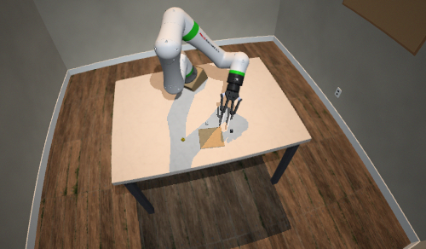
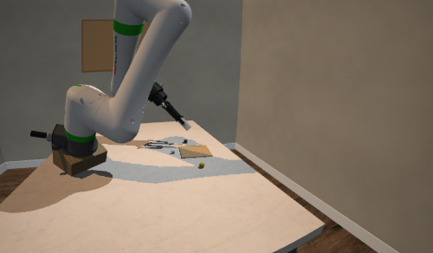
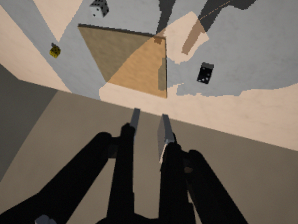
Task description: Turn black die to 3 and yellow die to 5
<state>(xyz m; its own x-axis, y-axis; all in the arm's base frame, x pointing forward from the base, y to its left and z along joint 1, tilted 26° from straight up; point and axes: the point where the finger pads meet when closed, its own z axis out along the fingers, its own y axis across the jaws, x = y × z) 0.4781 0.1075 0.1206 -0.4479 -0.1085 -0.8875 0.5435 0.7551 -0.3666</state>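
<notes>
My hand is 110 mm above the black die, 40 mm to the right of it and 20 mm short of it. Round my hand: tan mat (110 mm below, 100 mm to the right, 10 mm ahead); then white die (110 mm below, 90 mm behind, 80 mm to the right); then yellow die (250 mm to the right, 110 mm below, 40 mm behind).
</notes>
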